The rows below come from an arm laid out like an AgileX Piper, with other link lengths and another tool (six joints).
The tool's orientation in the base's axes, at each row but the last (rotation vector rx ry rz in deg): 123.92 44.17 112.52; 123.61 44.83 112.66; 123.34 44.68 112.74; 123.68 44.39 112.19; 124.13 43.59 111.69; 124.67 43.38 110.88
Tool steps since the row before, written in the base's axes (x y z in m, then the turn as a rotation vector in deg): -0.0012 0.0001 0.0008 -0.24 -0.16 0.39; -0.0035 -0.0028 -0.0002 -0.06 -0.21 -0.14; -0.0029 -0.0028 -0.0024 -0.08 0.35 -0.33; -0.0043 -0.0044 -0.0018 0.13 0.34 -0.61; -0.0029 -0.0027 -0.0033 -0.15 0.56 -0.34; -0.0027 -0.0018 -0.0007 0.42 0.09 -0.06
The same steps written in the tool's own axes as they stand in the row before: 0.0007 -0.0001 -0.0012 0.27 0.23 -0.33; -0.0015 0.0013 -0.0040 -0.22 0.10 -0.09; -0.0035 0.0006 -0.0031 -0.14 -0.46 0.06; -0.0037 0.0018 -0.0049 -0.39 -0.51 0.30; -0.0043 0.0001 -0.0029 -0.06 -0.67 0.04; -0.0016 0.0005 -0.0029 0.01 0.01 0.43
